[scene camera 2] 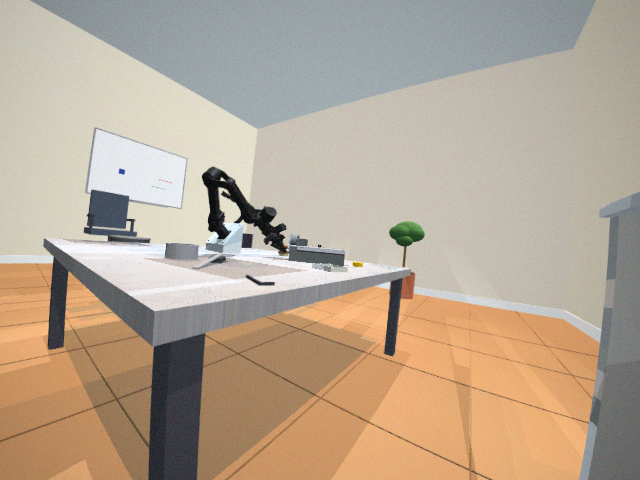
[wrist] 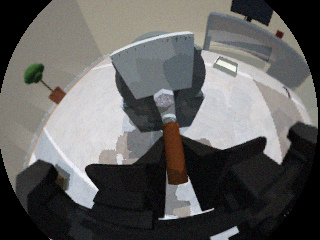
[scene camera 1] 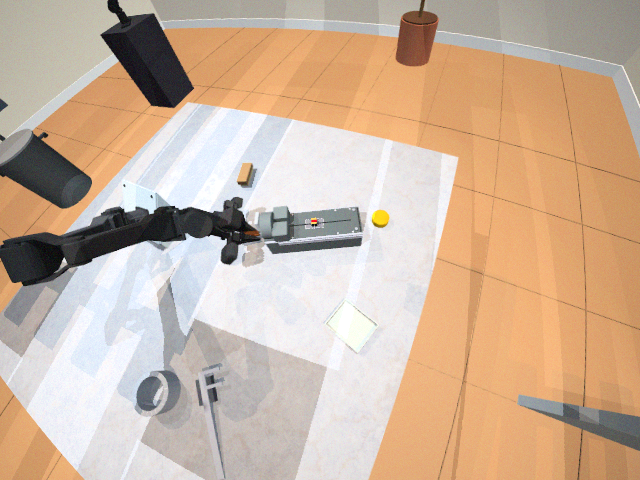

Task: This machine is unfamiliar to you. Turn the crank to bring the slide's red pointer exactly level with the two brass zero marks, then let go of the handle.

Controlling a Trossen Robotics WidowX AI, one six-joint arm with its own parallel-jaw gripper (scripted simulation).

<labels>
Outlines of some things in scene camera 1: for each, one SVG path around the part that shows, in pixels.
My gripper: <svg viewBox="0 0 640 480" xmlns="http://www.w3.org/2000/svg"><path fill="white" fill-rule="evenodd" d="M239 197L233 197L231 201L225 200L223 212L209 212L213 228L207 236L214 235L221 237L220 240L227 239L226 245L221 249L220 262L228 265L234 263L238 257L237 245L260 240L257 236L244 233L245 231L255 231L257 229L246 222L241 210L237 210L242 208L243 199Z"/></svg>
A pale square plate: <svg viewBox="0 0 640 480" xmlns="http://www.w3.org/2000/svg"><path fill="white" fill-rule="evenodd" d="M345 298L324 325L358 353L379 324Z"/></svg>
</labels>
